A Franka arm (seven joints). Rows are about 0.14 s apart.
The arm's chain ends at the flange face. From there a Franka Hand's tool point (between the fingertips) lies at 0.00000 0.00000 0.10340 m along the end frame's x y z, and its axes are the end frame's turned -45 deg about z.
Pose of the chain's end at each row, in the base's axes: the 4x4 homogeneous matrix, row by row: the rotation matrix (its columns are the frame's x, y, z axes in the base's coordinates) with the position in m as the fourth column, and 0 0 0 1 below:
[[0.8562 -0.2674 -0.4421 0.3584], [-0.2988 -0.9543 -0.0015 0.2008], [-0.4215 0.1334 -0.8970 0.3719], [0 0 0 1]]
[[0.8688 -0.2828 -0.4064 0.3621], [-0.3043 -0.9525 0.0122 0.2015], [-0.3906 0.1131 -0.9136 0.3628], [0 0 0 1]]
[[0.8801 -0.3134 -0.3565 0.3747], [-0.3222 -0.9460 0.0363 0.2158], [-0.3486 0.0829 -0.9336 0.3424], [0 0 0 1]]
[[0.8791 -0.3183 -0.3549 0.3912], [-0.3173 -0.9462 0.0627 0.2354], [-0.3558 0.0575 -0.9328 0.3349], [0 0 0 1]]
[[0.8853 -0.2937 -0.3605 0.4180], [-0.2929 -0.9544 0.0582 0.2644], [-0.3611 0.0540 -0.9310 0.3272], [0 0 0 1]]
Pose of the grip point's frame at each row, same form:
[[0.7945 0.4163 -0.4421 0.3127], [0.4635 -0.8861 -0.0015 0.2006], [-0.3924 -0.2037 -0.8970 0.2792], [0 0 0 1]]
[[0.8143 0.4144 -0.4064 0.3201], [0.4583 -0.8887 0.0122 0.2028], [-0.3562 -0.1962 -0.9136 0.2683], [0 0 0 1]]
[[0.8439 0.4007 -0.3565 0.3378], [0.4411 -0.8968 0.0363 0.2196], [-0.3051 -0.1879 -0.9336 0.2459], [0 0 0 1]]
[[0.8467 0.3965 -0.3549 0.3545], [0.4447 -0.8934 0.0627 0.2419], [-0.2922 -0.2109 -0.9328 0.2384], [0 0 0 1]]
[[0.8337 0.4183 -0.3605 0.3807], [0.4678 -0.8820 0.0582 0.2704], [-0.2935 -0.2172 -0.9310 0.2309], [0 0 0 1]]

